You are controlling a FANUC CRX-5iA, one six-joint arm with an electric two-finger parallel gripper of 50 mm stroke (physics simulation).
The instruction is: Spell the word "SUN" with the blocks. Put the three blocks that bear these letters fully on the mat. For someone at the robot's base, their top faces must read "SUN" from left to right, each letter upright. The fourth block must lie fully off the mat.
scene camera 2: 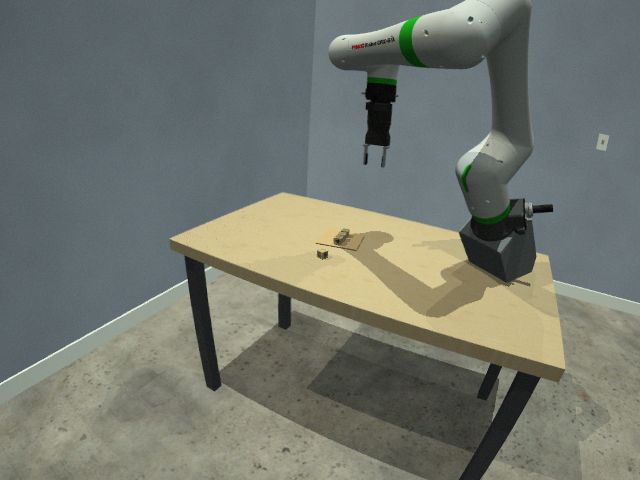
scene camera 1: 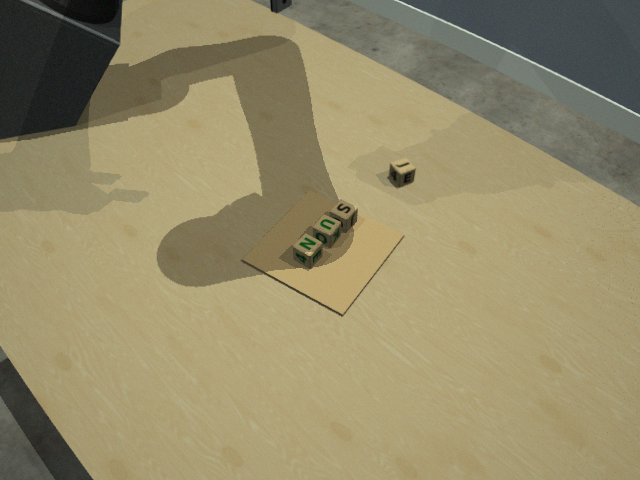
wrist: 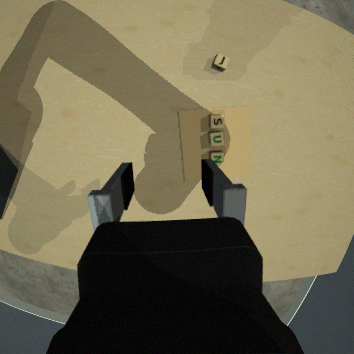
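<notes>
The S block (scene camera 1: 343, 214) (wrist: 217, 121), U block (scene camera 1: 326, 230) (wrist: 216, 138) and N block (scene camera 1: 307, 250) (wrist: 217, 158) stand in a row on the square mat (scene camera 1: 342, 297) (wrist: 240, 150), inside its edges. Seen from the robot's base, their tops read S, U, N from left to right, with the letter tops pointing away from the base. A finger partly covers the N block in the wrist view. The J block (scene camera 1: 402, 173) (scene camera 2: 322, 253) (wrist: 220, 62) lies fully off the mat, J on top. My gripper (scene camera 2: 374, 164) (wrist: 166, 174) is open and empty, high above the table.
The wooden table (scene camera 1: 439, 361) (scene camera 2: 248, 227) carries the robot's dark base (scene camera 1: 46, 67) (scene camera 2: 501, 253). The arm's shadow falls across the table and part of the mat. Blue-grey walls stand behind the table in scene camera 2.
</notes>
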